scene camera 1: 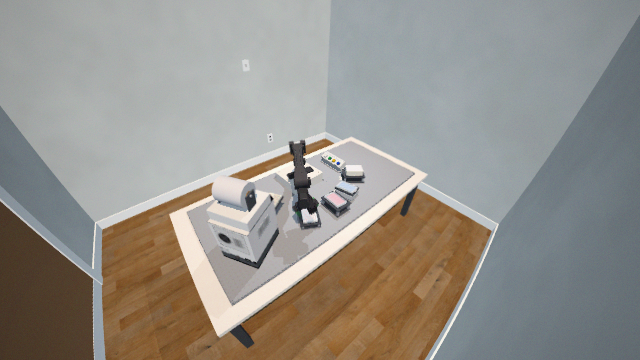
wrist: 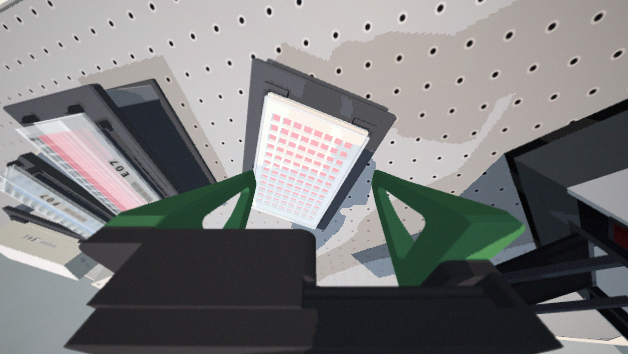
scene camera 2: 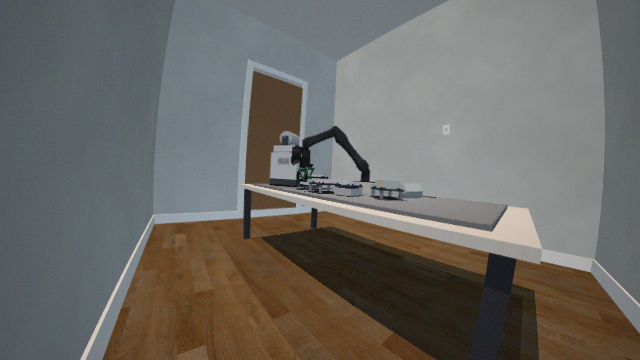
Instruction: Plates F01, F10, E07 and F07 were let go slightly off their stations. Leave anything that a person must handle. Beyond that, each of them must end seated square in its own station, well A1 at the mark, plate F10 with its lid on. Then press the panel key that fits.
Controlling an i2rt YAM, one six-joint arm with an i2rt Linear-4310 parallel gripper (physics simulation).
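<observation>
My gripper (wrist: 313, 176) (scene camera 2: 305, 173) is open, with its green fingers above a plate with pink wells (wrist: 312, 160) (scene camera 1: 309, 216). That plate lies on a dark station (wrist: 320, 95); its label is not visible, and I cannot tell whether it is lidded or fully seated. Plate E07 (wrist: 95, 160) (scene camera 1: 335, 200), pink, lies on a raised dark station to the left in the wrist view. Plate F07 (wrist: 55, 200) (scene camera 1: 346, 188), pale blue, is beyond it. A cream plate or block (wrist: 42, 245) (scene camera 1: 354, 170) stands farthest along; its label is unreadable. F01 and F10 cannot be identified by label.
The key panel (scene camera 1: 332, 161) has several coloured keys, including green, yellow and blue, near the table's back edge. A large white machine (scene camera 1: 242, 225) (scene camera 2: 284, 167) stands at the other end. A beige object (scene camera 1: 276, 201) is partly visible behind it. The grey perforated mat (wrist: 465, 75) carries the stations.
</observation>
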